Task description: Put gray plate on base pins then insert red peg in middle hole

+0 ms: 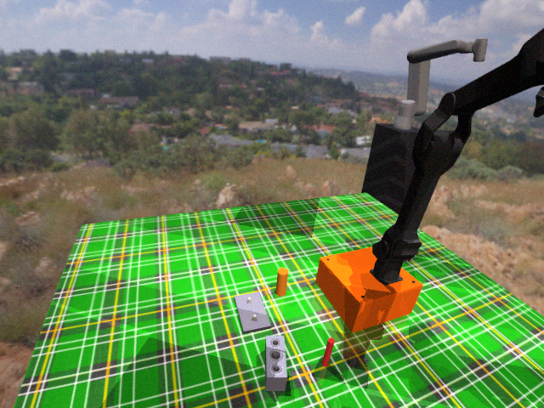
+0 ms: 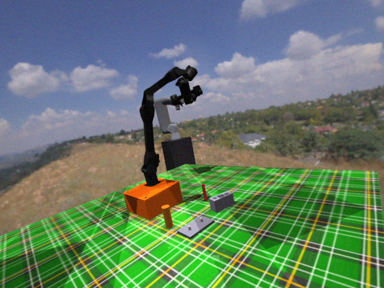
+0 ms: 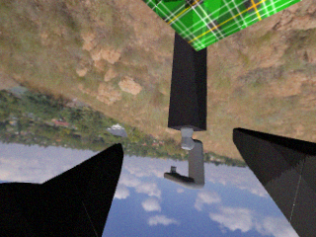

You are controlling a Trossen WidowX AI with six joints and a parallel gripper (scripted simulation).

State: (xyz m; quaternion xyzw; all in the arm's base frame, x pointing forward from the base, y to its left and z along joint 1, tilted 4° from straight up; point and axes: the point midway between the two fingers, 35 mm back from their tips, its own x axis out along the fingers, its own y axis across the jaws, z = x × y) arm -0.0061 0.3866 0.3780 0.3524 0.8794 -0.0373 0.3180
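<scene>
The gray plate lies 45 cm below my gripper tip, 37 cm ahead of it and 29 cm to the right of it. From my gripper tip the other things lie so: dark gray base 47 cm below, 46 cm to the right, 37 cm ahead; then short brown post 50 cm to the right, 44 cm below, 27 cm ahead; then red peg 44 cm below, 27 cm to the right, 26 cm ahead.
</scene>
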